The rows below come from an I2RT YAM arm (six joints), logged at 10 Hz.
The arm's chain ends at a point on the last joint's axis. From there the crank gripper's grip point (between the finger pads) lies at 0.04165 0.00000 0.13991 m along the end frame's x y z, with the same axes.
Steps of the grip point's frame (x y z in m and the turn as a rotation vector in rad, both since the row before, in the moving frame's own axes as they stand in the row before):
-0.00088, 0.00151, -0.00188, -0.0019, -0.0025, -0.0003
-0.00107, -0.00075, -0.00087, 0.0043, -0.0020, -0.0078
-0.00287, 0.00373, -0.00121, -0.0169, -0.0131, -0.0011
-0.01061, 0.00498, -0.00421, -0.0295, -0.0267, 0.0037
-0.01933, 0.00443, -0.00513, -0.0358, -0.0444, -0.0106
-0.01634, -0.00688, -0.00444, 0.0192, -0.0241, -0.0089
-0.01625, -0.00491, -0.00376, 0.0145, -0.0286, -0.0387
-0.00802, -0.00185, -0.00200, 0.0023, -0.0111, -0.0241
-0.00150, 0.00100, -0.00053, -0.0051, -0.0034, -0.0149
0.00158, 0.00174, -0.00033, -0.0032, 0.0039, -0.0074
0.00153, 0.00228, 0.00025, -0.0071, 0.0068, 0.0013
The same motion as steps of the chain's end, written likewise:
-0.00053, 0.00126, -0.00198, -0.0019, -0.0025, -0.0003
-0.00079, 0.00018, -0.00095, 0.0043, -0.0020, -0.0078
-0.00104, 0.00141, -0.00172, -0.0169, -0.0131, -0.0011
-0.00685, 0.00069, -0.00521, -0.0295, -0.0267, 0.0037
-0.01310, -0.00020, -0.00676, -0.0358, -0.0444, -0.0106
-0.01294, -0.00383, -0.00537, 0.0192, -0.0241, -0.0089
-0.01216, -0.00134, -0.00487, 0.0145, -0.0286, -0.0387
-0.00645, -0.00054, -0.00245, 0.0023, -0.0111, -0.0241
-0.00102, 0.00090, -0.00067, -0.0051, -0.0034, -0.0149
0.00103, 0.00160, -0.00017, -0.0032, 0.0039, -0.0074
0.00058, 0.00123, 0.00054, -0.0071, 0.0068, 0.0013

